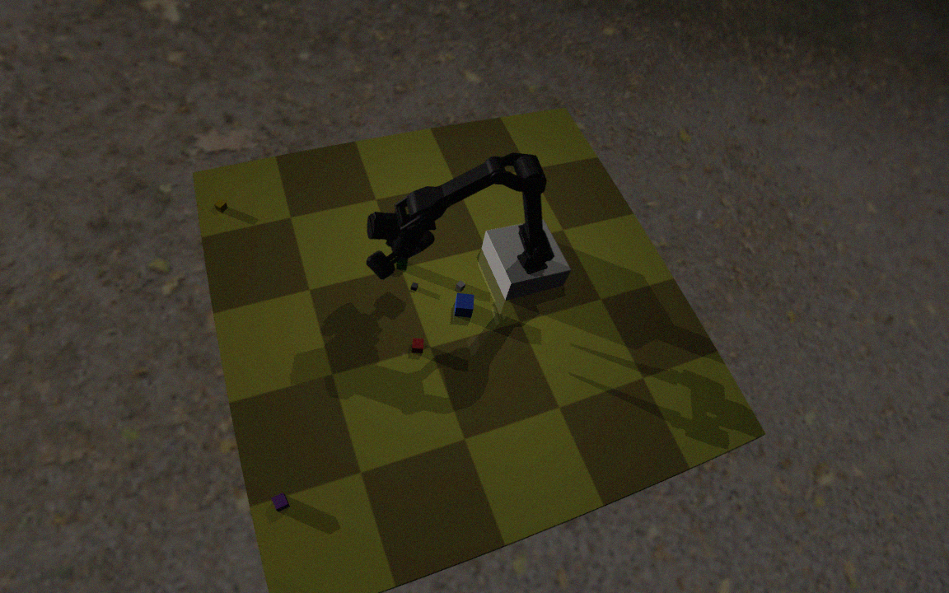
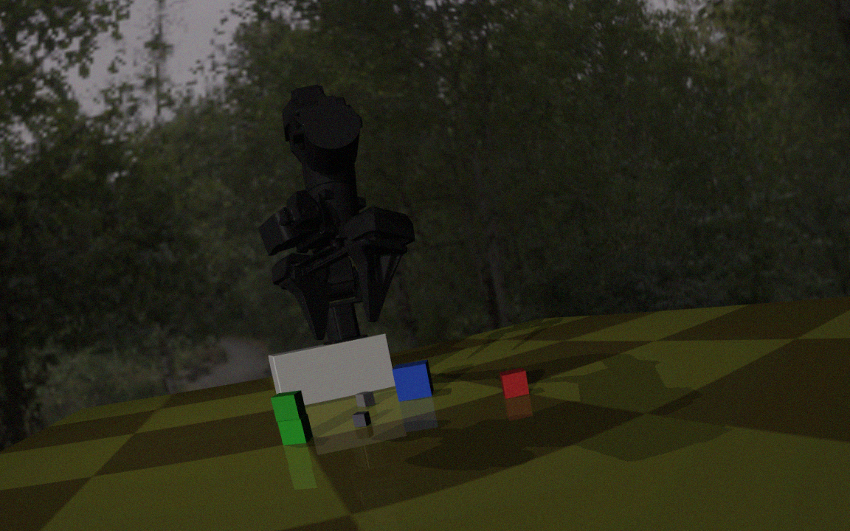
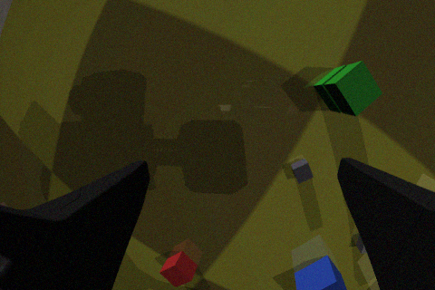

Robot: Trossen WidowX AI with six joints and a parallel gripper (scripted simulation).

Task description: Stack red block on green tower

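Right now my gripper tip is 1 cm short of the red block, 19 cm to the right of it and 10 cm above it. The rest, counted from my gripper tip: white cube 18 cm behind, 6 cm to the left, 11 cm below; then blue cube 15 cm behind, 13 cm to the left, 9 cm below; then grey cube 6 cm behind, 2 cm to the left, 11 cm below.
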